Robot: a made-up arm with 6 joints.
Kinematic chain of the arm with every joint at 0, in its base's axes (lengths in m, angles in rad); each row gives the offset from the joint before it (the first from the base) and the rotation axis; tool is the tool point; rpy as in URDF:
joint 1: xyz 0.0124 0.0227 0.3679 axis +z
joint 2: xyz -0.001 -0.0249 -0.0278 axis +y
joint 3: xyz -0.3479 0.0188 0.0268 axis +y
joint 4: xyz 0.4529 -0.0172 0.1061 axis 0.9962 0 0.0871
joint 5: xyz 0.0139 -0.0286 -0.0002 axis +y
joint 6: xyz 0.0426 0.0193 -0.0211 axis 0.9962 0 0.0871
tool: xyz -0.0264 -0.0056 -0.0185 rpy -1.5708 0 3.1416
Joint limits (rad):
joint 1: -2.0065..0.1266
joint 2: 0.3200..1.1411
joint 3: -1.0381..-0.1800
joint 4: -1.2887..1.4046
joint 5: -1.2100..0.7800
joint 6: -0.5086..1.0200
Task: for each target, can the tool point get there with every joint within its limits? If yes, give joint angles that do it. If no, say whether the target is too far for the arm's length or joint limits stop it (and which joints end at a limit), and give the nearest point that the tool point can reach.
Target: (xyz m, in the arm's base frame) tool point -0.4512 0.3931 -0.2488
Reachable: no: joint limits stop it (at a limit: joint 1, joint 2, joint 3) | nearest point -0.1252 -0.1492 0.3156 | short by 0.848 m
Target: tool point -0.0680 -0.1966 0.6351
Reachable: yes | joints -1.7207 0.6424 -0.6196 -0.4097 -0.2138 0.3900
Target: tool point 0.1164 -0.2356 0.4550
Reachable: yes | joints -1.1073 0.8742 -0.3782 0.6677 -0.6746 -0.2031
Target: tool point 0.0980 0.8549 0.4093
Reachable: no: joint limits stop it (at a limit: joint 1, joint 3, joint 4) | nearest point 0.2173 0.0688 0.4162 | short by 0.795 m
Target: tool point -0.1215 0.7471 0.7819
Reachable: no: joint limits stop it (at a limit: joint 1, joint 2, joint 3, joint 4, joint 5) | nearest point -0.0205 0.1051 0.8569 | short by 0.654 m
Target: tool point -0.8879 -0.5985 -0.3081
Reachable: no: too far | nearest point -0.1408 -0.1960 0.3199 | short by 1.056 m
